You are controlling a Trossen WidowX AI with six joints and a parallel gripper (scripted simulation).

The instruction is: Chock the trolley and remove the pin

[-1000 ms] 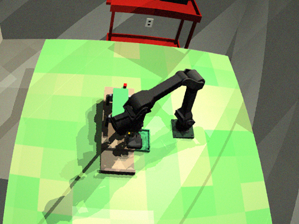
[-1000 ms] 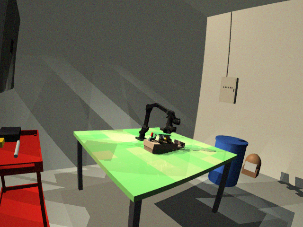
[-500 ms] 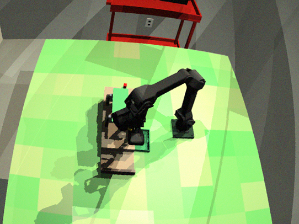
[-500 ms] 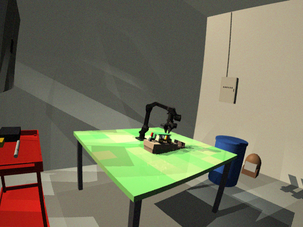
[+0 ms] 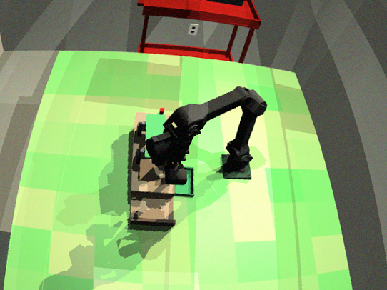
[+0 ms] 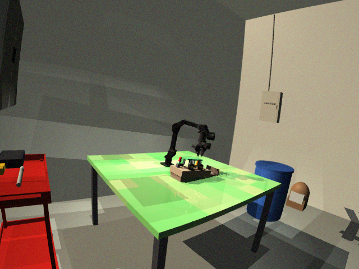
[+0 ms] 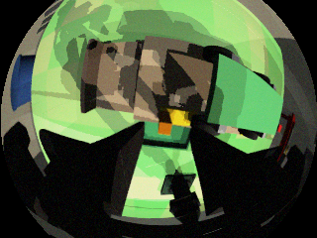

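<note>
Now: gripper tip 40 mm short of the red-headed stop pin, 240 mm to the left of it and 20 mm above it. The rest, counted from my gripper tip: trolley 50 mm ahead, 130 mm to the right, 40 mm below; then yellow chock 10 mm behind, 30 mm to the right, 70 mm below; then brown ramp 50 mm ahead, 120 mm to the right, 100 mm below.
</note>
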